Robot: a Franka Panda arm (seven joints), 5 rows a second.
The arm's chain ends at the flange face. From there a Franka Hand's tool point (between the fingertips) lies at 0.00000 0.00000 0.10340 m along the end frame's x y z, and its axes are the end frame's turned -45 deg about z.
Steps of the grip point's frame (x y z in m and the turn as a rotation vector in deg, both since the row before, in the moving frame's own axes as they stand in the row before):
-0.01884 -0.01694 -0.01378 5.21 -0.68 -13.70
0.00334 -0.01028 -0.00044 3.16 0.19 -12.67
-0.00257 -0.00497 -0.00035 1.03 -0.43 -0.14
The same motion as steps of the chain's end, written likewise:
-0.01718 0.00617 -0.01335 3.20 -4.16 -13.70
-0.00068 -0.00581 -0.00028 2.37 -2.10 -12.67
-0.00347 -0.00093 -0.00033 0.42 -1.03 -0.14

